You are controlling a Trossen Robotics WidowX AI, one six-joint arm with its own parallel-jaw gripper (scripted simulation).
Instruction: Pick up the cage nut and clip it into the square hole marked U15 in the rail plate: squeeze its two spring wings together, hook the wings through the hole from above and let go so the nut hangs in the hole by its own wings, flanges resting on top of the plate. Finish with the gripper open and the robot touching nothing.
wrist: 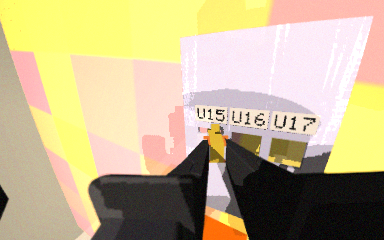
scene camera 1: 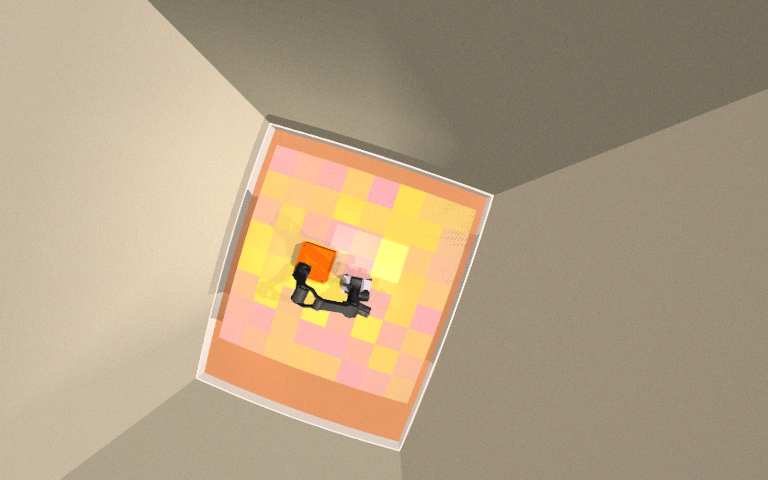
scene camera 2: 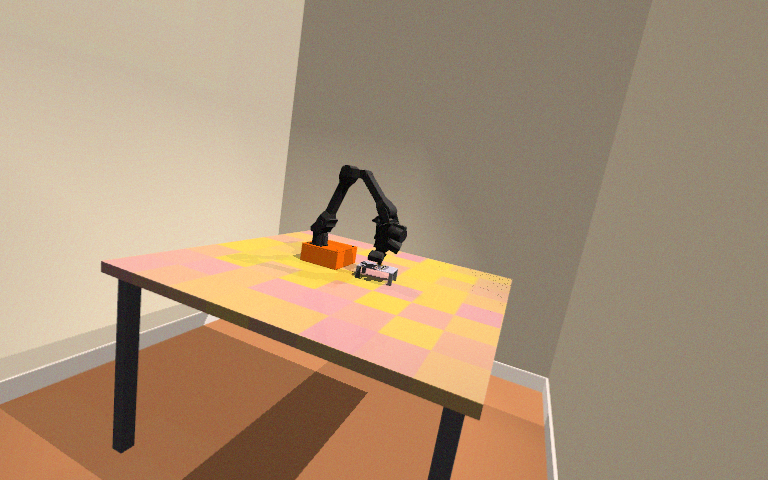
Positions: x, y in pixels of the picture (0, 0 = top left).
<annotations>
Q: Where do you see a cage nut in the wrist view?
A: At 217, 145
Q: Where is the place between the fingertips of the gripper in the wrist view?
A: At 215, 145
</annotations>
